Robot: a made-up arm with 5 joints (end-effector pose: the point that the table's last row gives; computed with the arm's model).
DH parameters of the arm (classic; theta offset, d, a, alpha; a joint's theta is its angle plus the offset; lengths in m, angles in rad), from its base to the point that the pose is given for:
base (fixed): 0 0 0.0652 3.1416
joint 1: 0 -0.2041 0.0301 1.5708
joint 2: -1.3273 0 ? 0
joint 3: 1.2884 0 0.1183 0
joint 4: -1.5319 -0.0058 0 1.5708
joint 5: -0.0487 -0.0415 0 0
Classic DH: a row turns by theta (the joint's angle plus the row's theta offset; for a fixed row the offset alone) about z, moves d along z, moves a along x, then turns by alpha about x.
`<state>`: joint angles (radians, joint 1 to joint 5).
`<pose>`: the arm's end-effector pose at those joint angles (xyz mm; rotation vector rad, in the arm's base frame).
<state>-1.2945 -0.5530 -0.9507 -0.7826 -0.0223</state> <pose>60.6 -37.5 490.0 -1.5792 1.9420 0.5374</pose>
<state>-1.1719 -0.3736 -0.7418 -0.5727 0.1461</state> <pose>91.7 48.0 495.4 -1.5585 2.6163 0.1060</pose>
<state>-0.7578 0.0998 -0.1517 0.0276 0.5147</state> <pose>241.7 159.1 350.6 0.2440 -1.6607 0.9410</pose>
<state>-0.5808 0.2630 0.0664 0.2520 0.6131</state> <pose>275.3 131.0 272.6 0.0086 -1.0415 1.0462</pose>
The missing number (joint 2, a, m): 0.1431
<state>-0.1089 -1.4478 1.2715 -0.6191 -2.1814</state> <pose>106.7 -1.3 310.3 2.4022 -1.0193 -0.9299</pose>
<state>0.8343 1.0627 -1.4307 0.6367 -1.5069</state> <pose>273.7 -238.6 277.3 0.5700 -1.5112 -1.9720</pose>
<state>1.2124 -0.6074 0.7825 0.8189 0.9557</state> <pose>101.5 -113.5 287.0 -0.5050 -0.2832 -0.2969</pose>
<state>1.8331 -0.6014 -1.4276 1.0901 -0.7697</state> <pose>73.1 51.7 475.6 -1.3851 -2.4917 -0.9041</pose>
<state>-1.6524 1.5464 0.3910 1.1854 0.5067</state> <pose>63.6 90.4 60.2 -1.0193 1.4989 1.6069</pose>
